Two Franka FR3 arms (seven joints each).
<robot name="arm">
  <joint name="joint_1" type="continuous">
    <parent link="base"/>
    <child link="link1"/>
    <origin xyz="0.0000 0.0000 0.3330"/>
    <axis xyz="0 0 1"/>
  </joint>
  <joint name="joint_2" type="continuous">
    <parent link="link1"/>
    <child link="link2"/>
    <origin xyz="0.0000 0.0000 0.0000" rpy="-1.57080 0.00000 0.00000"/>
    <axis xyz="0 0 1"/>
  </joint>
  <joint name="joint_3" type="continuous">
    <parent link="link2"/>
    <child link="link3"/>
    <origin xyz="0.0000 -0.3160 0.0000" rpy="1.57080 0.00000 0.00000"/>
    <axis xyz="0 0 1"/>
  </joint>
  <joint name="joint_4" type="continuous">
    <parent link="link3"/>
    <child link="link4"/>
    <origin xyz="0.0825 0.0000 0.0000" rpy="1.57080 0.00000 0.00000"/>
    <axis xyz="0 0 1"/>
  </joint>
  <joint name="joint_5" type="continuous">
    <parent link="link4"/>
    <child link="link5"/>
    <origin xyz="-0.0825 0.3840 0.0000" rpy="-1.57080 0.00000 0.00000"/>
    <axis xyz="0 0 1"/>
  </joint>
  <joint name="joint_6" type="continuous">
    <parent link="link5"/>
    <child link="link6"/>
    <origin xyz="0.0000 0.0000 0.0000" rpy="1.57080 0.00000 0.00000"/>
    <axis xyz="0 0 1"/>
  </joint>
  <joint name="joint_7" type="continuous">
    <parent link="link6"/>
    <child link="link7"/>
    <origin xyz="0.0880 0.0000 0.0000" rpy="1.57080 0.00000 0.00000"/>
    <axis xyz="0 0 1"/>
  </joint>
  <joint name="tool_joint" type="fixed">
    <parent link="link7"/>
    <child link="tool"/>
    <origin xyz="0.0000 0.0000 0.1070"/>
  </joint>
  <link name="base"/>
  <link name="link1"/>
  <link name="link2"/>
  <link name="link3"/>
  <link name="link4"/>
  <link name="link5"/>
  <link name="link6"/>
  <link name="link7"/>
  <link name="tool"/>
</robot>
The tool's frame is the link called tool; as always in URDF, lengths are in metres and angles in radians. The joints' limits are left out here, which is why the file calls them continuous.
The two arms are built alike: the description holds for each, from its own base.
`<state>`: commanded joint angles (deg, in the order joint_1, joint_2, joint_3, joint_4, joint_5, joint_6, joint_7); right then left.
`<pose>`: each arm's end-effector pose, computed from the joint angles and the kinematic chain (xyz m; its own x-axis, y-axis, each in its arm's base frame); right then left.
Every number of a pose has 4 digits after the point.
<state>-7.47 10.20 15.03 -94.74 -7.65 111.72 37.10 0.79 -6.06 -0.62 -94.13 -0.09 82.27 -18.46</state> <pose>0.6256 0.0630 0.5180 0.8766 -0.4578 0.1482 -0.4619 -0.8869 -0.0078 0.5064 0.0010 0.6360 0.9427 0.3194 -0.0960 0.3178 -0.9476 -0.0316</pose>
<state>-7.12 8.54 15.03 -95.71 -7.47 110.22 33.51 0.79 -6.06 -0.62 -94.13 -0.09 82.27 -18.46</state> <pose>0.6154 0.0671 0.5246 0.9074 -0.3969 0.1384 -0.4025 -0.9153 0.0138 0.5064 0.0010 0.6360 0.9427 0.3194 -0.0960 0.3178 -0.9476 -0.0316</pose>
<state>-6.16 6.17 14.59 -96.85 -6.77 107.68 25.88 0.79 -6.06 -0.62 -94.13 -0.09 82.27 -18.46</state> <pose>0.6002 0.0736 0.5350 0.9566 -0.2684 0.1136 -0.2746 -0.9606 0.0427 0.5064 0.0010 0.6360 0.9427 0.3194 -0.0960 0.3178 -0.9476 -0.0316</pose>
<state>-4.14 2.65 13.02 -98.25 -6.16 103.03 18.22 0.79 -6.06 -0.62 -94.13 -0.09 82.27 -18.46</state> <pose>0.5762 0.0784 0.5507 0.9883 -0.1379 0.0652 -0.1428 -0.9866 0.0786 0.5064 0.0010 0.6360 0.9427 0.3194 -0.0960 0.3178 -0.9476 -0.0316</pose>
